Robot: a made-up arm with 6 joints.
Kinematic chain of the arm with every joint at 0, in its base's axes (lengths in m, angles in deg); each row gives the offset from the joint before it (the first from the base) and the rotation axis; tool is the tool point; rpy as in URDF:
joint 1: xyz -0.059 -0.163 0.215 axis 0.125 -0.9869 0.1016
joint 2: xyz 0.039 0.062 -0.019 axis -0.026 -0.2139 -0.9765
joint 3: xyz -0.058 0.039 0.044 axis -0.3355 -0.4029 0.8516
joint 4: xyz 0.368 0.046 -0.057 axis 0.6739 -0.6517 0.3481
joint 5: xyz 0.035 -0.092 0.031 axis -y
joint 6: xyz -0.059 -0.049 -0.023 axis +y
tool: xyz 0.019 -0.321 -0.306 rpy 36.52 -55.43 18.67
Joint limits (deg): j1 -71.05..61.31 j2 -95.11..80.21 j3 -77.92..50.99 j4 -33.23..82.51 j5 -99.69..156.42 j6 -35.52..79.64
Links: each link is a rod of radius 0.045 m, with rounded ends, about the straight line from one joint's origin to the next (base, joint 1, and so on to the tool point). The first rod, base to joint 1, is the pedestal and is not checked.
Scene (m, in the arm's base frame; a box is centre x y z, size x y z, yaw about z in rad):
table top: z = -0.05
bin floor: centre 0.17 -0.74 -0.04 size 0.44 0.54 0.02 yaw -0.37
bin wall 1: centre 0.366 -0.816 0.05 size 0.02 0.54 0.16 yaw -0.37
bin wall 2: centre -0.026 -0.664 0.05 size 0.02 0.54 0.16 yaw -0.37
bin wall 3: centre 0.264 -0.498 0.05 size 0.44 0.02 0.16 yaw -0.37
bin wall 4: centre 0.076 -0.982 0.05 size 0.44 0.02 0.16 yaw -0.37
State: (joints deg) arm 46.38 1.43 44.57 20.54 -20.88 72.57
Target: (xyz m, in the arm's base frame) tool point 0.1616 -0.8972 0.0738
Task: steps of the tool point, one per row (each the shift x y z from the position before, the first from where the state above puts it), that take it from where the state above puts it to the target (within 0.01 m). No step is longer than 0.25 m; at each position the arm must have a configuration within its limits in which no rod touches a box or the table.
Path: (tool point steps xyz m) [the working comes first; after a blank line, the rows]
Joints at the target: 9.80 80.21 2.98 50.80 46.36 25.28
Straight joint move there: touches bin wall 1, bin wall 3.

1: 0.0782 -0.0363 -0.0935
2: 0.0665 -0.0339 -0.0700
3: 0.0510 -0.0482 -0.0429
4: 0.0253 -0.0733 -0.0190
5: -0.0112 -0.1161 -0.0177
6: -0.0927 -0.1330 0.0018
7: -0.1817 -0.1079 0.0171
8: 0.0032 -0.0040 -0.0924
9: -0.0032 0.0040 -0.0831

